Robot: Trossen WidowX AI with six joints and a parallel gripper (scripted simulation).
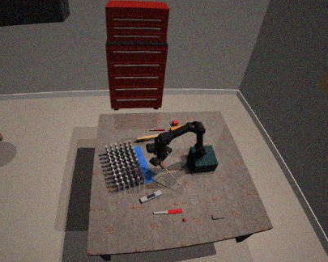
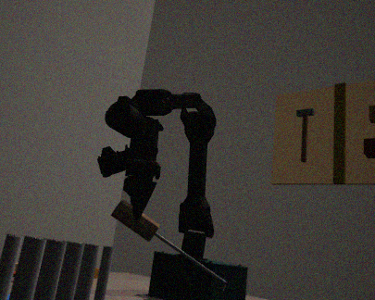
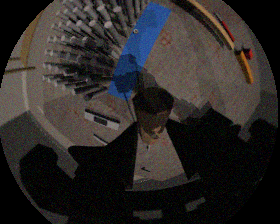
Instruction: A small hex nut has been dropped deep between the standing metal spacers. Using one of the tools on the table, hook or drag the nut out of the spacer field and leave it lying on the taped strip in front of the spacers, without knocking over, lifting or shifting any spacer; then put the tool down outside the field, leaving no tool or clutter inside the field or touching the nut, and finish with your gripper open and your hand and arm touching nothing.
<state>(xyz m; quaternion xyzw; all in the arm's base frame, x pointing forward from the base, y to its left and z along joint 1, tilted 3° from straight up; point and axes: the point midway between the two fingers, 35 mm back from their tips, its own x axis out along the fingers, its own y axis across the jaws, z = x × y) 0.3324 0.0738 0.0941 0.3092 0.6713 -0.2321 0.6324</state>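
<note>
My gripper tip is now 60 mm past the hook tool, 70 mm to the right of it and 50 mm above it. The rest, counted from my gripper tip: blue taped strip: 120 mm ahead, 120 mm to the right, 160 mm below; red-handled tool: 30 mm behind, 480 mm to the right, 160 mm below; red bit: 130 mm behind, 390 mm to the left, 150 mm below.
</note>
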